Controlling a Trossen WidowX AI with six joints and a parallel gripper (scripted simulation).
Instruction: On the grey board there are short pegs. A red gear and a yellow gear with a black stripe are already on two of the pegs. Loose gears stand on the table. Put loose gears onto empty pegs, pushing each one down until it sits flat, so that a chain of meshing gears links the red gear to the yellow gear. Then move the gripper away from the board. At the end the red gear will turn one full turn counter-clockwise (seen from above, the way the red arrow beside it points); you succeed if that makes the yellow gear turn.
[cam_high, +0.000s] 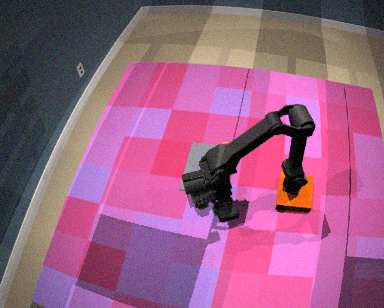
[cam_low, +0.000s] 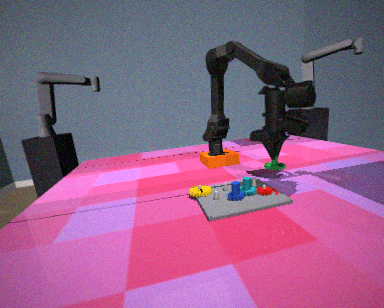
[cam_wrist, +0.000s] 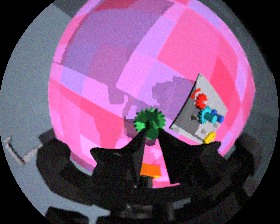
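Right now the blue gear is 16 cm to the right of my gripper tip, 13 cm ahead of it and 3 cm below it. Also, from my gripper tip: red gear: 12 cm ahead, 8 cm to the right, 4 cm below; green gear: 1 cm below; teal gear: 12 cm to the right, 11 cm ahead, 3 cm below.
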